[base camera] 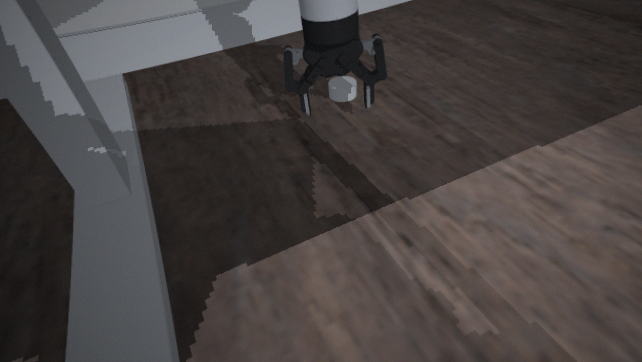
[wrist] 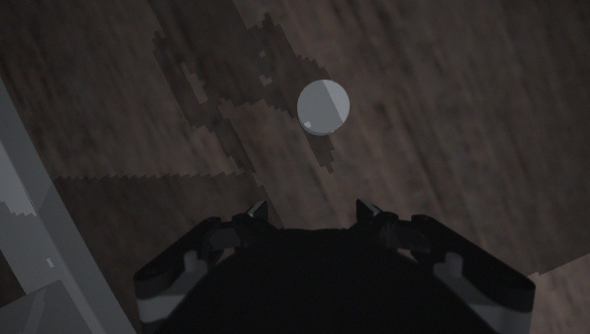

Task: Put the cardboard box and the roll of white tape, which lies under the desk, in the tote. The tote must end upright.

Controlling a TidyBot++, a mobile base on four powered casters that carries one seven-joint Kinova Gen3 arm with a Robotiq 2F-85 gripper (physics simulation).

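Frame: origin at the arm's base, x back, y up, z left, level; metres.
Where they show: gripper, fingertip midpoint: (base camera: 338,109) (wrist: 311,209).
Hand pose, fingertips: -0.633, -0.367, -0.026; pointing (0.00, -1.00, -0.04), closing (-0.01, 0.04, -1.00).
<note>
After its pixels a point has its place, as x, y, z.
The roll of white tape (base camera: 342,89) {-0.708, -0.373, -0.038} (wrist: 323,107) {-0.731, -0.373, -0.040} lies flat on the wooden floor, partly in shadow. In the base camera view it shows between and behind the fingers; in the wrist view it lies beyond the fingertips, close to the gripper's centre line. My gripper (base camera: 338,109) {-0.633, -0.367, -0.026} (wrist: 311,209) {-0.633, -0.367, -0.026} is open and empty, points down and hangs above the floor, apart from the tape. The cardboard box and the tote do not show in either view.
A grey-white desk leg with a foot (base camera: 107,250) (wrist: 65,225) {-0.607, -0.388, 0.285} stands on the floor to the left. A white panel (base camera: 165,42) {-0.937, -0.354, 0.319} runs along the back. Shadows fall across the wooden floor (base camera: 425,280) {-0.334, -0.396, -0.093} (wrist: 450,125) {-0.714, -0.397, -0.181}.
</note>
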